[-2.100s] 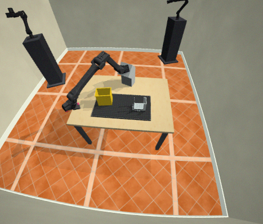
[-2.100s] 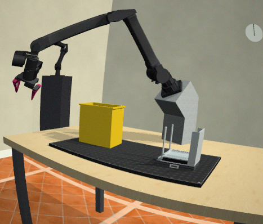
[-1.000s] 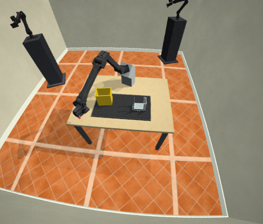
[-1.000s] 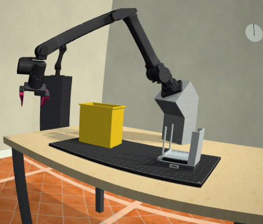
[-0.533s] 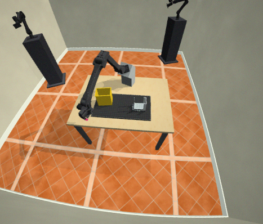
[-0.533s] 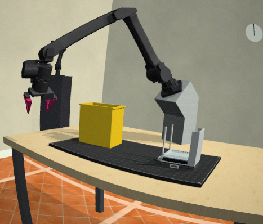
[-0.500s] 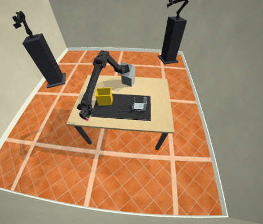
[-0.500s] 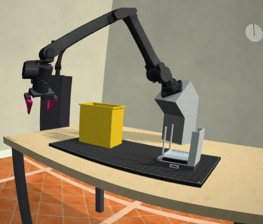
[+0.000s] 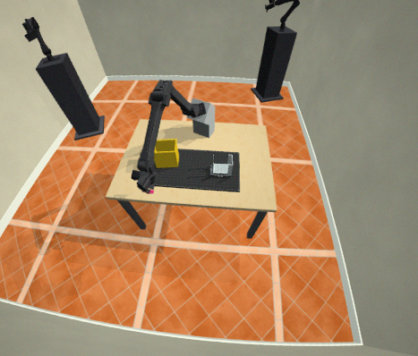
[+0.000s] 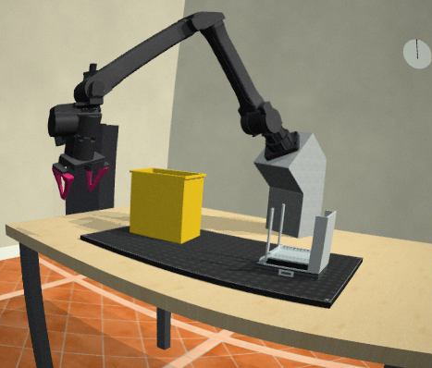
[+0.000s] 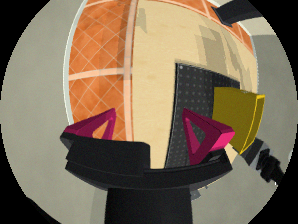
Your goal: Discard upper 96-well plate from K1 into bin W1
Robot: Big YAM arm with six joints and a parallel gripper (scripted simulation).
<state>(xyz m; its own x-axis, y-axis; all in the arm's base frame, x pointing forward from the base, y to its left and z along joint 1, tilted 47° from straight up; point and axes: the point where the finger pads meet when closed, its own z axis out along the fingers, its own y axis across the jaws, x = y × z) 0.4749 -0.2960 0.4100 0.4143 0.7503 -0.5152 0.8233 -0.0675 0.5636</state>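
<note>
The white 96-well plate lies 52 cm to the left of my hand, 11 cm below it and 7 cm behind it. From my hand the other things lie so: grey back wall: 59 cm to the left, 6 cm below, 5 cm behind; dark plate: 52 cm to the left, 12 cm below, 7 cm behind; yellow plastics bin W1: 29 cm behind, 15 cm to the left, 6 cm below.
</note>
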